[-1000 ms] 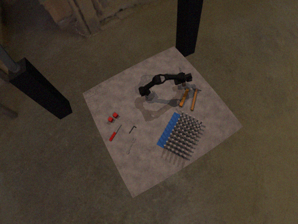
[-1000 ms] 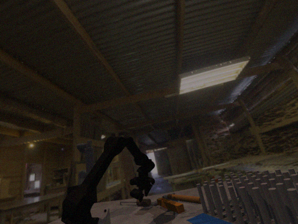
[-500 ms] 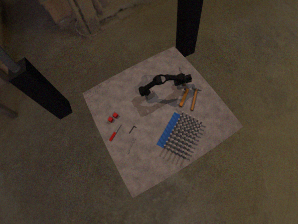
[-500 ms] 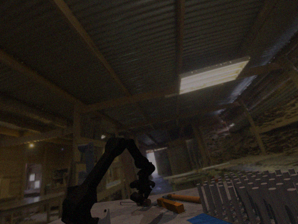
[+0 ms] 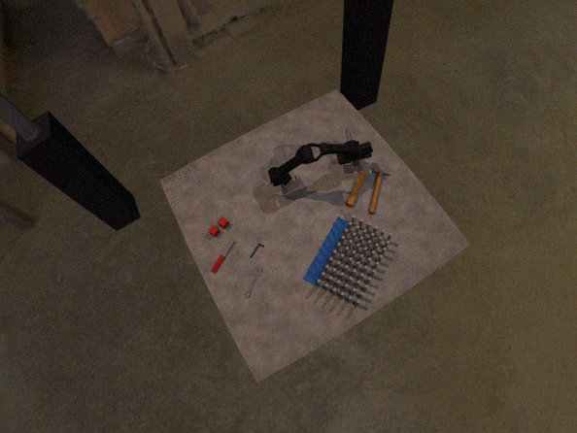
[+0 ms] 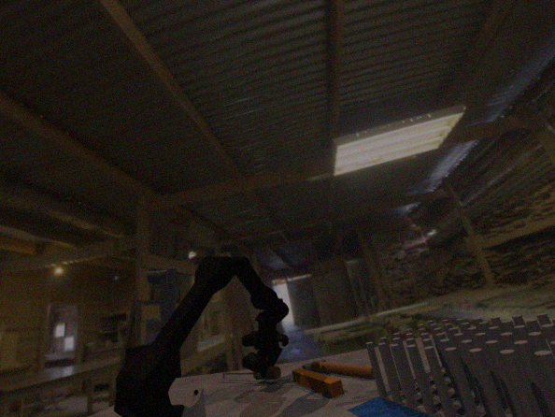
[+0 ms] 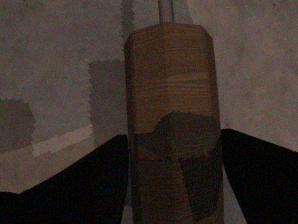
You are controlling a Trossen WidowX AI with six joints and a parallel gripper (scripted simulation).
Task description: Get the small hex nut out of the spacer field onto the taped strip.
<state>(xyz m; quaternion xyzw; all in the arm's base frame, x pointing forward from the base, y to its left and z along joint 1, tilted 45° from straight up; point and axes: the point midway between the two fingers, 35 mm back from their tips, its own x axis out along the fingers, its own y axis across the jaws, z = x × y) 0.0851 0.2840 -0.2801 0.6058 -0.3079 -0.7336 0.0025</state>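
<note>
Now: gripper tip 420 mm to the left of the blue taped strip, 380 mm short of it and 30 mm above it. Round my gripper tip: grey wrench 830 mm to the right, 340 mm ahead, 20 mm below; then orange bar 170 mm ahead, 100 mm to the right, 10 mm below; then dark hex key 720 mm to the right, 190 mm ahead, 20 mm below.
</note>
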